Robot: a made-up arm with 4 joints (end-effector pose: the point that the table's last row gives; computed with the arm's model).
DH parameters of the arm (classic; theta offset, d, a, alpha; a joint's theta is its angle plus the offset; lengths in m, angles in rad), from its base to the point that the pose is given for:
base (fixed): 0 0.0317 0 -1.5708
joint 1: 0 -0.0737 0.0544 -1.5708
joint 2: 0 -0.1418 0.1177 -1.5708
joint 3: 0 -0.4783 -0.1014 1.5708
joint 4: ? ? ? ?
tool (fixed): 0.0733 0.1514 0 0
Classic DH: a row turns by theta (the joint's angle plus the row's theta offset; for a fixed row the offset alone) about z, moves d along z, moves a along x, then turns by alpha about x.
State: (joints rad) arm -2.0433 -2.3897 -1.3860 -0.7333
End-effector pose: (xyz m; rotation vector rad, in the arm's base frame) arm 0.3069 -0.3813 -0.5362 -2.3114 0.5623 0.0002
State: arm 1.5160 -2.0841 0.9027 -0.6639
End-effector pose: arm 0.3611 -0.3003 0.6532 2.1012 -0.3081 1.1508
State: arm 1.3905 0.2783 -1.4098 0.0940
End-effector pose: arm -0.0050 0.2428 -0.4428 -0.1271 2.7831 -0.4181
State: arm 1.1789 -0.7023 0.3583 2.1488
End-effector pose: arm 0.0625 -0.0845 0.3262 -0.4939 0.8909 -1.4657
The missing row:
joint 4: 0.0733 0 0.3659 3.1416
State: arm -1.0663 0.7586 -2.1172 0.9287
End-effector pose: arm 0.1684 -0.0861 0.2981 0.2702 1.2864 -0.7796
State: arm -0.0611 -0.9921 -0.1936 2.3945
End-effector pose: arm -0.3042 -0.1323 0.3787 -0.1661 -0.0763 -1.4038
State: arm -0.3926 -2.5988 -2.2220 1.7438
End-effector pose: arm -0.3656 0.0033 0.0986 -2.0229 -1.5295 0.0963
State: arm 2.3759 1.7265 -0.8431 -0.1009
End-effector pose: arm -0.3103 -0.5511 -0.3292 -1.5484 2.1179 -1.7190
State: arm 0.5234 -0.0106 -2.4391 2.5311
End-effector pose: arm 0.6533 0.2230 -0.0049 -2.9331 0.9102 -0.2602
